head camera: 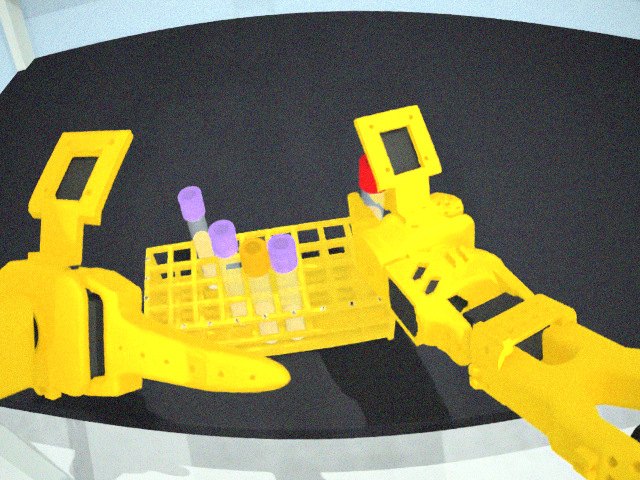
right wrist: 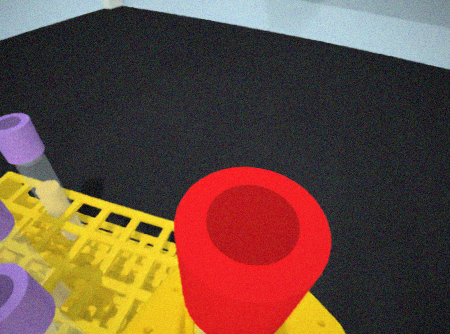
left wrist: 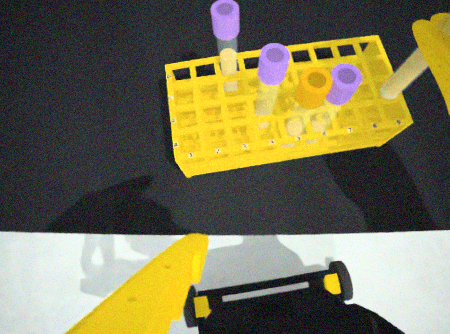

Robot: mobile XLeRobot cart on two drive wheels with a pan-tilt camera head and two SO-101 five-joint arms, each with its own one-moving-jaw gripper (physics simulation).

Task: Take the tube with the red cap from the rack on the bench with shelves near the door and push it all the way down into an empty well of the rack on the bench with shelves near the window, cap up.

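Places are measured from the left arm's base along level axes (x back, y right, z up), in centimetres.
Pixels of known places: left hand, tool point: (head camera: 118, 298) (left wrist: 205, 253); right hand, tool point: (head camera: 357, 198) (right wrist: 209, 267) (left wrist: 423, 26).
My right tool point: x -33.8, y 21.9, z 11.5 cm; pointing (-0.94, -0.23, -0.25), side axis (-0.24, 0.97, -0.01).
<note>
For each thing: its middle in the pictures, then the offset to it from my right tool point. "*": a spot on its surface instead. Level surfaces: height alone.
- tube with the red cap, body centre: (head camera: 371, 222) (left wrist: 425, 53) dx +1.0, dy +0.8, dz -1.6 cm
- yellow rack, body centre: (right wrist: 96, 291) (head camera: 263, 295) (left wrist: 281, 107) dx -0.7, dy -7.6, dz -9.9 cm
- dark bench top, surface height: dz -12.8 cm
- purple-capped tube, surface spot: (head camera: 191, 204) * dx -3.1, dy -11.9, dz -1.1 cm
- orange-capped tube, body centre: (head camera: 262, 299) (left wrist: 297, 121) dx +2.4, dy -7.5, dz -6.4 cm
The tube with the red cap (head camera: 368, 175) (left wrist: 406, 74) (right wrist: 252, 280) is cap up in my right gripper (head camera: 379, 209), whose jaws press on it below the cap. In the left wrist view the tube slants and its lower end is drawn over the right end of the yellow rack (head camera: 341, 330) (left wrist: 280, 157) (right wrist: 155, 220). I cannot tell how high that end is. In the right wrist view the cap hides much of the jaws. My left gripper (head camera: 271, 374) (left wrist: 197, 245) is open, with one jaw showing, on the near side of the rack. Several rack wells are empty.
The rack stands on a dark bench top (head camera: 289, 118) (left wrist: 90, 125) (right wrist: 150, 100) and holds a purple-capped tube (head camera: 191, 204) at the back, two more purple-capped tubes and an orange-capped tube (head camera: 254, 256) (left wrist: 315, 87). The near bench edge and the black cart base (left wrist: 280, 315) show in the left wrist view.
</note>
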